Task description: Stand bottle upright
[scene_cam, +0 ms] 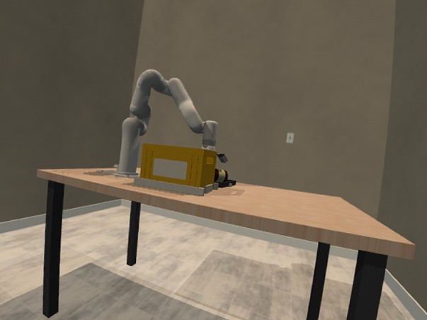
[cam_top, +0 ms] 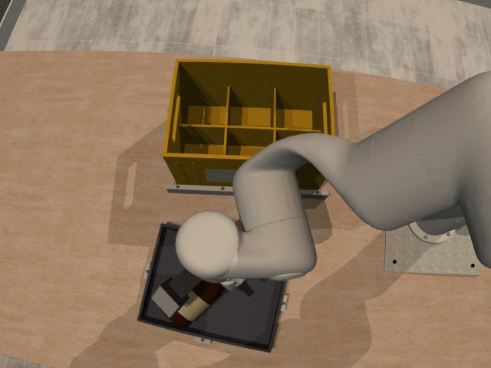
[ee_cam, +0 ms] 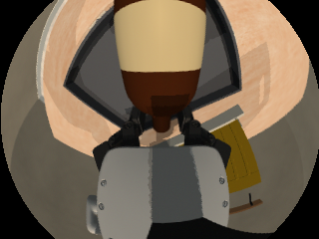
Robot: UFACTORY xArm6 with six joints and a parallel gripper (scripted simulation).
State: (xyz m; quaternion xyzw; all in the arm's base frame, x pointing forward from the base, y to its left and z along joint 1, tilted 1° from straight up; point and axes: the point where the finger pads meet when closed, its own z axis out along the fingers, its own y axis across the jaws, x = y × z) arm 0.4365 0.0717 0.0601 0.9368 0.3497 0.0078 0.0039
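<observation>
Right now the brown bottle is 40 mm ahead of my hand, 30 mm to the left of it and 10 mm below it. Round my hand: yellow crate: 240 mm to the right, 70 mm behind, 30 mm above; then dark tray: 40 mm to the left, 40 mm below, 20 mm ahead.
</observation>
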